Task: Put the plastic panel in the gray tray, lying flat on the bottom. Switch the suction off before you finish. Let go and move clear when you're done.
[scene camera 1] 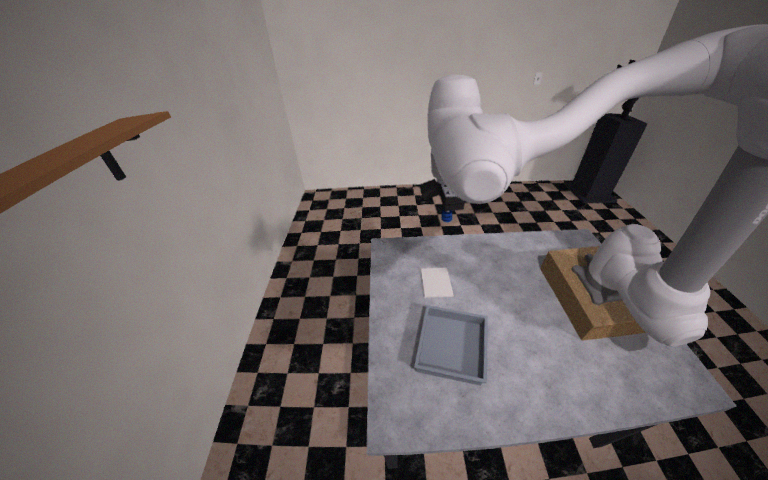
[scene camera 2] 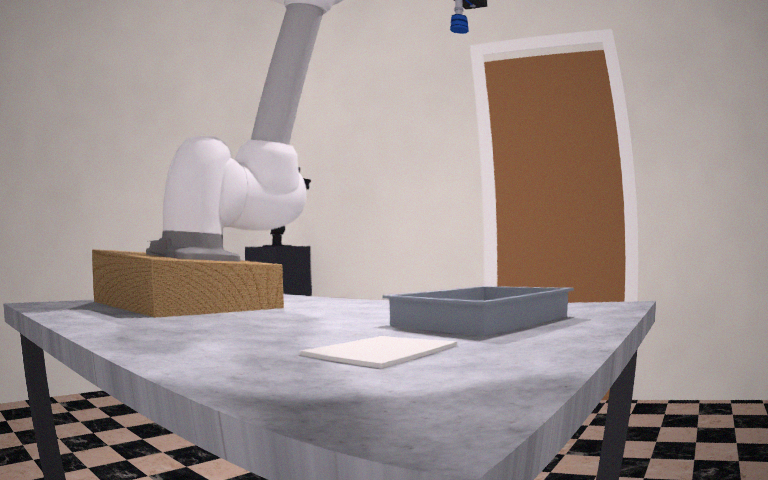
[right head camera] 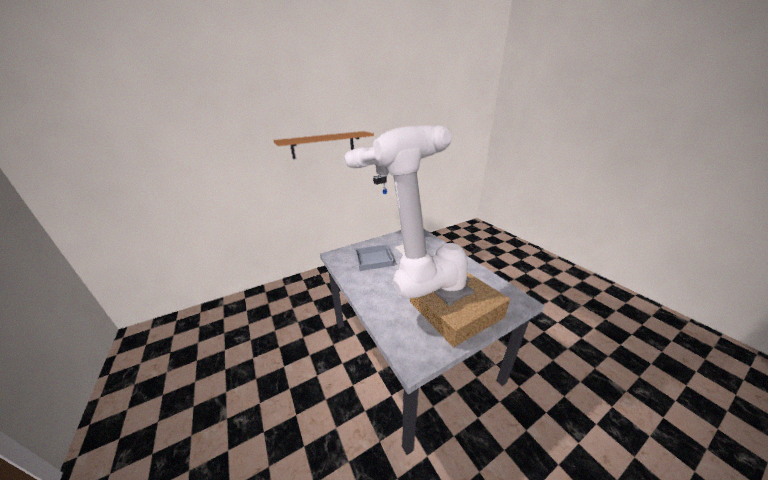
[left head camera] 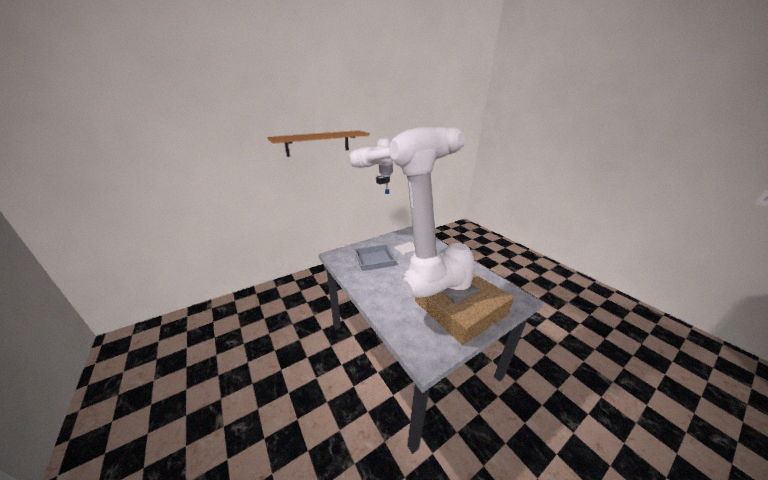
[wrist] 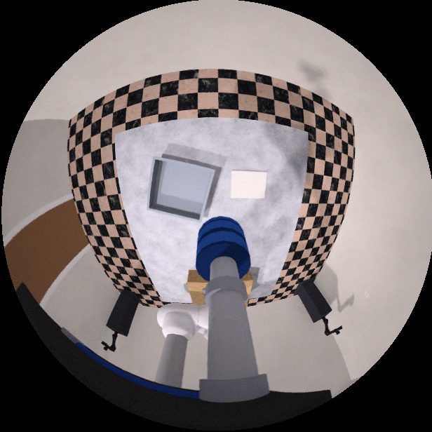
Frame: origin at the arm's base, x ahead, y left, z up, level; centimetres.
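Where they show: hand, its tool point: (scene camera 1: pixel 446 218) (scene camera 2: pixel 459 30) (right head camera: pixel 385 193) (left head camera: pixel 387 193); arm's base, origin of its link: (scene camera 1: pixel 603 283) (scene camera 2: pixel 190 257) (right head camera: pixel 450 290) (left head camera: pixel 455 289).
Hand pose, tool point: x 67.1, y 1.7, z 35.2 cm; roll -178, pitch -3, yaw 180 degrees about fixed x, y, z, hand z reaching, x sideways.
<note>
Each offset is from my tool point to the top centre of the thing. Level surfaces: height alone.
The plastic panel {dx -4.0, dy -16.4, dz -45.6 cm} (left head camera: pixel 404 247) (scene camera 1: pixel 436 282) (scene camera 2: pixel 378 351) (wrist: pixel 248 184) is a thin white rectangle lying flat on the table, beside the tray and apart from it. The gray tray {dx -4.9, dy +13.4, dz -41.2 cm} (left head camera: pixel 375 266) (right head camera: pixel 374 266) (scene camera 1: pixel 451 377) (scene camera 2: pixel 481 318) (wrist: pixel 175 215) stands upright on the table with low walls, and its bottom shows bare. My gripper, a blue suction cup (left head camera: pixel 386 191) (right head camera: pixel 384 191) (scene camera 1: pixel 446 216) (scene camera 2: pixel 459 24) (wrist: pixel 220 225), hangs high above the table with nothing on it, so it is open. In the right head camera view the arm hides most of the panel.
The arm's base stands on a wooden block (left head camera: pixel 465 327) (right head camera: pixel 454 331) (scene camera 1: pixel 589 329) (scene camera 2: pixel 151 285) on the table {dz -46.2 cm} (left head camera: pixel 379 316) (scene camera 1: pixel 424 418) (scene camera 2: pixel 226 367). A wooden shelf (left head camera: pixel 317 136) (right head camera: pixel 322 138) (scene camera 1: pixel 73 152) is on the wall. A dark pedestal (scene camera 1: pixel 608 155) stands beyond the table.
</note>
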